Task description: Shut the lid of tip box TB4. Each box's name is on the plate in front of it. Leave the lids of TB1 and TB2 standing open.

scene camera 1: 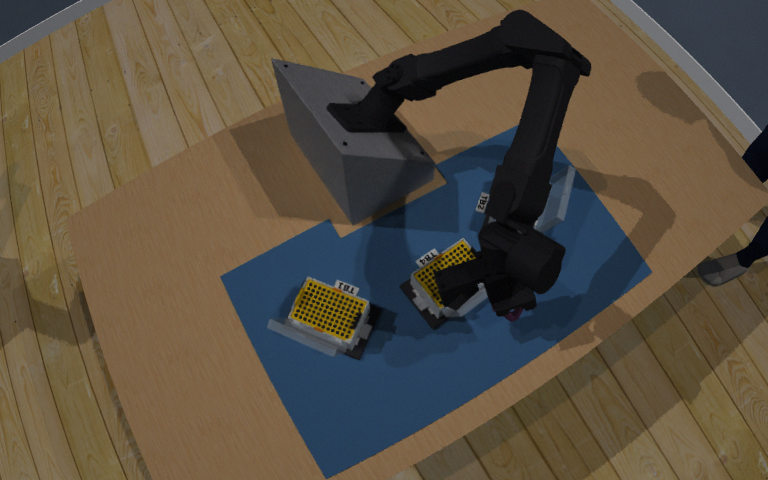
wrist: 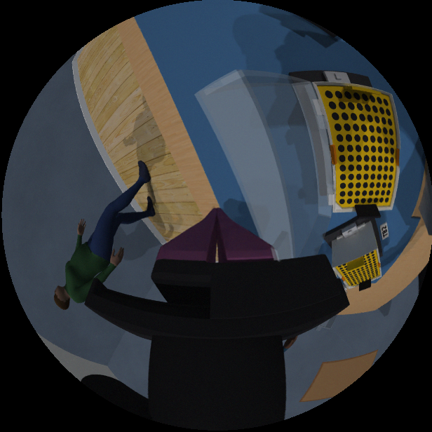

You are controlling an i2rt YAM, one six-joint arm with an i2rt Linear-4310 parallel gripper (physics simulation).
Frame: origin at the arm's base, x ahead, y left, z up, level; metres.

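Seen in the pictures: gripper, fingertip midpoint: (scene camera 1: 513,319); arm's base, origin of the base link: (scene camera 1: 367,120).
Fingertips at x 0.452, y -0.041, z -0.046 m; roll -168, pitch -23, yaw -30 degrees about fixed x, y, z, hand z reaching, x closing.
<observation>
Pixels of each thing's middle, then the offset from my fingertips to it. "spot": a spot on its surface instead. Level surfaces: height alone.
- Tip box TB4, surface spot: (scene camera 1: 421,275) spot: 0.174 m back, 0.057 m right, 0.044 m down
- TB1, body centre: (scene camera 1: 327,308) 0.226 m back, 0.226 m right, 0.037 m down
- blue mat, its level: 0.101 m down
- wooden table, its level: 0.104 m down
Tip box TB4 (scene camera 1: 421,275) (wrist: 361,150) holds yellow racks of tips. Its clear lid (scene camera 1: 471,303) (wrist: 250,145) stands open on the side away from its name plate (scene camera 1: 428,258). My gripper (scene camera 1: 513,314) (wrist: 216,214) is shut and empty, its purple fingertips together. It is low on the outer side of the lid; in the wrist view the right fingertip overlaps the lid's near end, and I cannot tell whether they touch. The arm hides part of TB4 in the scene view. TB1 (scene camera 1: 328,308) and TB2 (wrist: 359,270) have their lids (scene camera 1: 301,337) (scene camera 1: 556,199) standing open.
The boxes stand on a blue mat (scene camera 1: 385,407) on a wooden table (scene camera 1: 169,226). The grey arm base block (scene camera 1: 317,130) stands at the mat's back edge. TB2 is beside TB4, mostly under the arm in the scene view. A person (wrist: 85,265) is beyond the table.
</observation>
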